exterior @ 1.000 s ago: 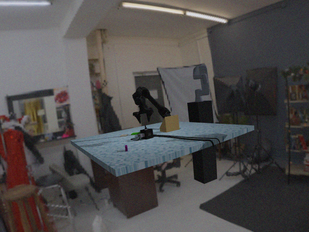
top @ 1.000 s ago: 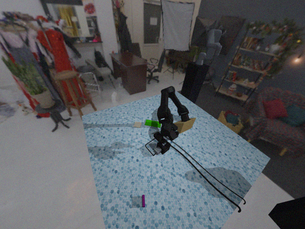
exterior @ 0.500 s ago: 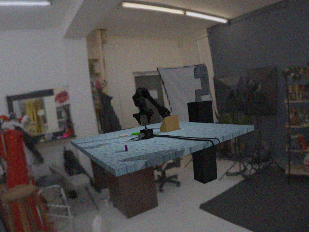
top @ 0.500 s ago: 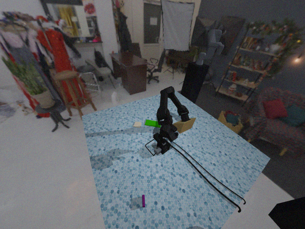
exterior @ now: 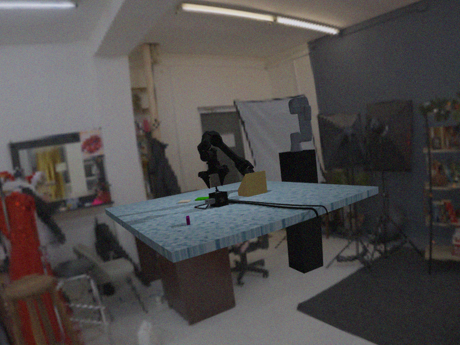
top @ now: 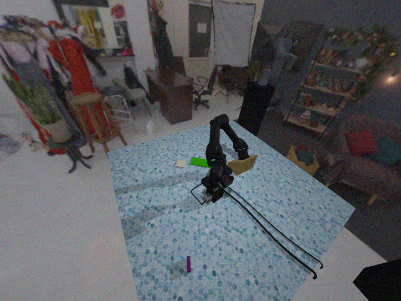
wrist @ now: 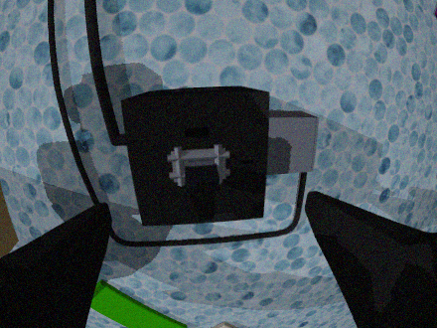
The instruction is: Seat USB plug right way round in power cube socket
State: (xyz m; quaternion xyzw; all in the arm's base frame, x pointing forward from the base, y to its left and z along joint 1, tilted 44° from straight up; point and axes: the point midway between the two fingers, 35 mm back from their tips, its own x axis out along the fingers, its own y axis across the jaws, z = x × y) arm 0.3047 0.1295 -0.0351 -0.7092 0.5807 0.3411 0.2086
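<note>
The USB plug is 20 mm below my gripper tip. Round my gripper tip: green block 280 mm to the right, 100 mm below, 50 mm behind; then tan tile 330 mm to the right, 100 mm below, 100 mm ahead; then USB socket 40 mm below, 10 mm to the left.
</note>
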